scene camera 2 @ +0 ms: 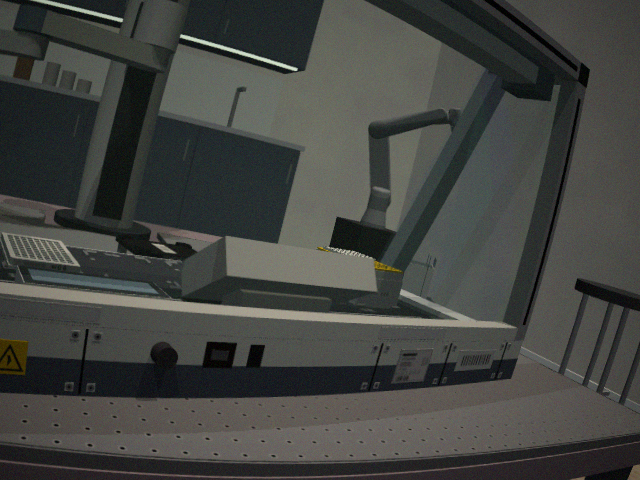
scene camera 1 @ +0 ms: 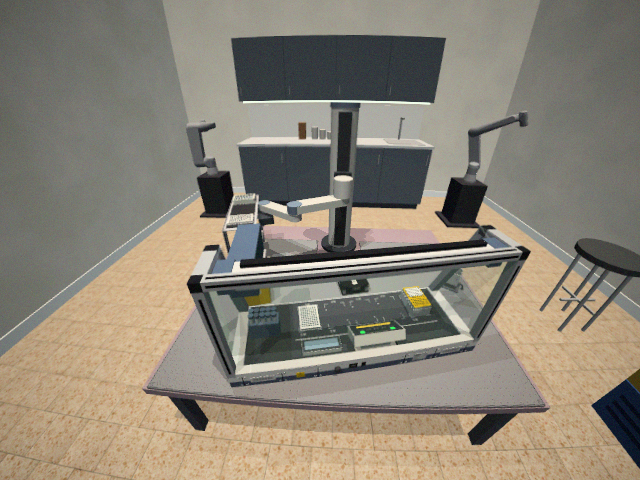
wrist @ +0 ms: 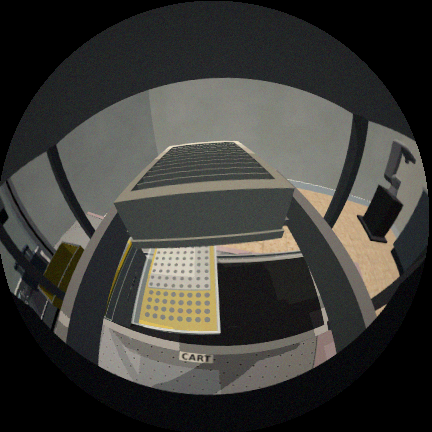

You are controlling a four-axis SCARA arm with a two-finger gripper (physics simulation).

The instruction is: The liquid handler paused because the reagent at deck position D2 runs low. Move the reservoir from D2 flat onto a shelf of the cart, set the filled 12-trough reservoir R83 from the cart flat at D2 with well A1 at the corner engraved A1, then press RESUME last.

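Places are measured from the arm's base along level axes (x left, y back, z up), in millimetres.
Pixels of known places: gripper, fingertip midpoint: [wrist: 204, 182]; arm's base, origin of the base link: [scene camera 1: 338, 244].
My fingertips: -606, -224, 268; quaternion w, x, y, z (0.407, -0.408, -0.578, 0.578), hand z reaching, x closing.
Note:
For each thing: its top centre in the pictures, then the offset to it from my fingertips, as dx, dy, dz. "pt": a spot on its surface instead. Level surfaces: height alone.
- grey multi-trough reservoir, middle of its top: [wrist: 201, 152] -7, -3, +22
- dark upper shelf, middle of its top: [wrist: 108, 56] [scene camera 1: 243, 210] +52, -21, +95
- yellow-and-white tip rack, middle of its top: [wrist: 176, 271] +42, -25, -84
- cart's top, its level: dz +95
- yellow bin, middle of its top: [wrist: 55, 267] +163, -333, -120
- blue housing, surface spot: [scene camera 1: 247, 240] pt +280, -566, +241
My gripper [wrist: 204, 182] is shut on a grey multi-trough reservoir [wrist: 207, 212], which looks level in the wrist view. It is inside the cart, below the dark upper shelf [wrist: 215, 45]. Under the reservoir's near side, the lower shelf shows a dark bare stretch [wrist: 270, 300] right of a yellow-and-white tip rack [wrist: 180, 307]. The gap between reservoir and shelf is hard to judge. In scene camera 1 two pale reservoirs [scene camera 1: 241, 218] [scene camera 1: 245, 197] lie on the cart's top [scene camera 1: 242, 208]; their labels are unreadable. The liquid handler's deck [scene camera 1: 341, 312] shows through its glass; D2 and RESUME cannot be made out.
Cart posts [wrist: 69, 190] [wrist: 351, 170] stand left and right of the reservoir. A yellow bin [wrist: 62, 272] is at the left. A blue housing [scene camera 1: 247, 240] on the liquid handler stands close to the cart. A white plate [scene camera 1: 309, 316] and a yellow tip rack [scene camera 1: 416, 298] are on the deck.

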